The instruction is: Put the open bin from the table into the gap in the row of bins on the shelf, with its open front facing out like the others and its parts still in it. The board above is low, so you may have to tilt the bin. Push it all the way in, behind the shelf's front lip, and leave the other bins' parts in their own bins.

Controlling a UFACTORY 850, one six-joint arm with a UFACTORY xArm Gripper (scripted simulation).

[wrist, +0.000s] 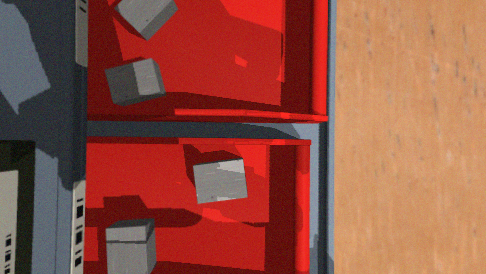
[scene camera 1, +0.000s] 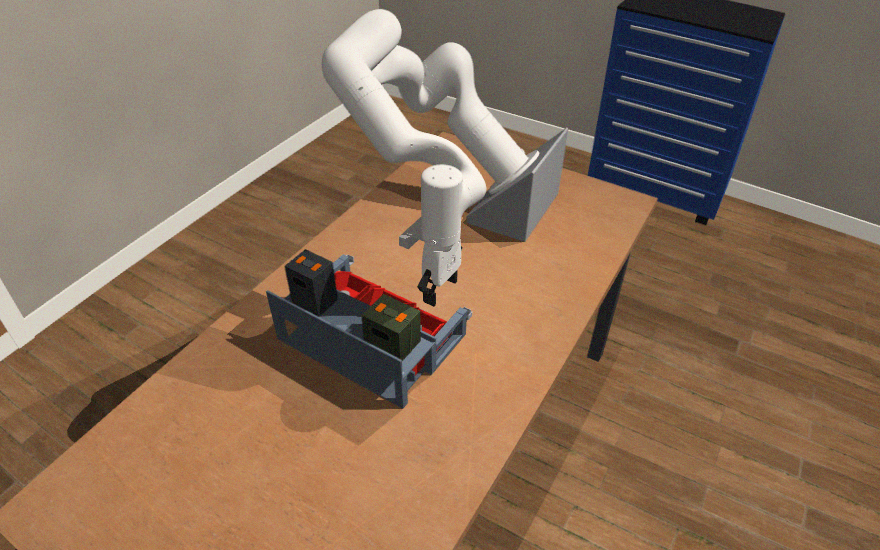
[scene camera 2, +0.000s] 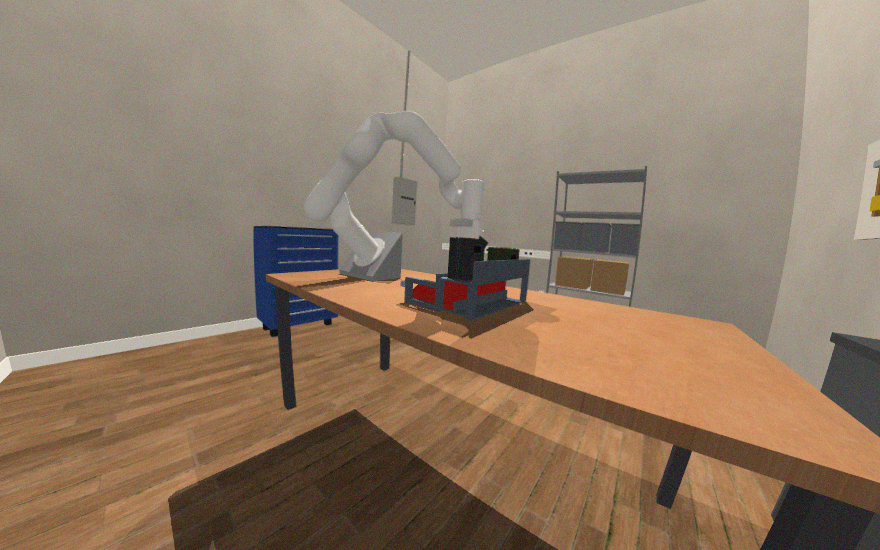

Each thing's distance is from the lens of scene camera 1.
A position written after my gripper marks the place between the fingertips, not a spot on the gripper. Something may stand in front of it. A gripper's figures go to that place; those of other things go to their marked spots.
my gripper point(scene camera 1: 440, 292): 1.46 m
dark grey box point(scene camera 1: 311, 280): 1.39 m
